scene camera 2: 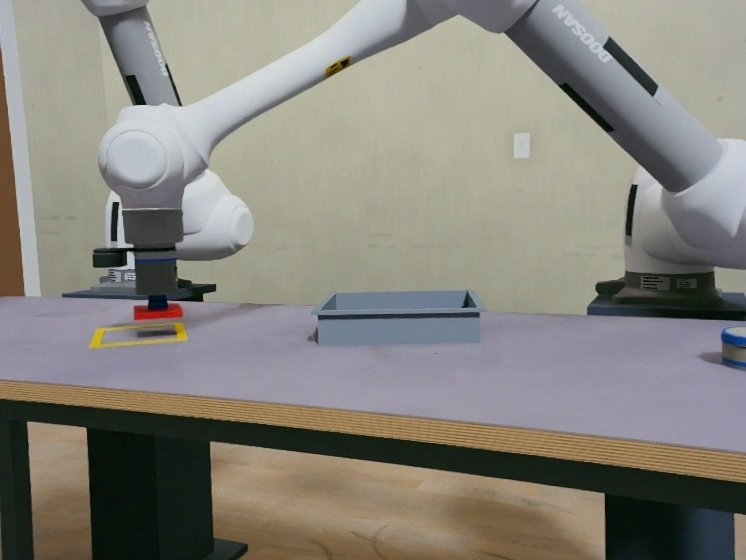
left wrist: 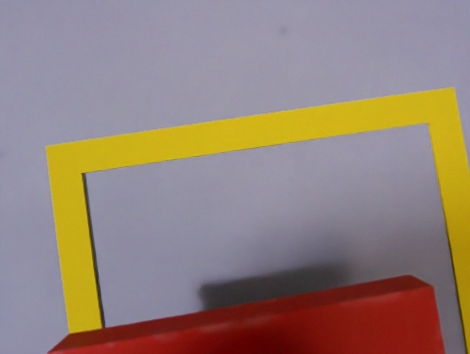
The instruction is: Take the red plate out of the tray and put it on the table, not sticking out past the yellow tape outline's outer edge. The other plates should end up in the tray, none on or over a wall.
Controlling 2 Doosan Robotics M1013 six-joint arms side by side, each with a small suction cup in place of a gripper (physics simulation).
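Seen in the pictures: left end effector, tool point: [scene camera 2: 158, 316]; left arm's base, origin of the base link: [scene camera 2: 668, 299].
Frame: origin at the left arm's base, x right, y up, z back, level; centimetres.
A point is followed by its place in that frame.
Observation:
The red plate [scene camera 2: 157, 311] {x 70.2, y 4.3, z -63.4 cm} [left wrist: 280, 325] {x 75.8, y 4.3, z -61.9 cm} hangs level under my left gripper [scene camera 2: 157, 303], whose suction cup is shut on it. The plate is a little above the table, over the right and back part of the yellow tape outline [scene camera 2: 138, 344] [left wrist: 250, 132], and casts a shadow inside it. In the left wrist view the plate is at the bottom edge and hides the near part of the outline. The grey tray [scene camera 2: 397, 330] {x 32.5, y 2.0, z -57.4 cm} stands at the middle of the table. Its inside is hidden by its front wall, and the other plates do not show. My right gripper does not show.
A round tin with blue bands [scene camera 2: 735, 348] {x -9.3, y 2.4, z -59.3 cm} stands at the right edge of the scene view. The table [scene camera 2: 361, 376] {x 29.1, y 0.0, z -76.6 cm} has its front edge running across the picture. The right arm [scene camera 2: 213, 220] {x 96.3, y 17.3, z -13.6 cm} is behind the left arm's wrist, at the left of the picture.

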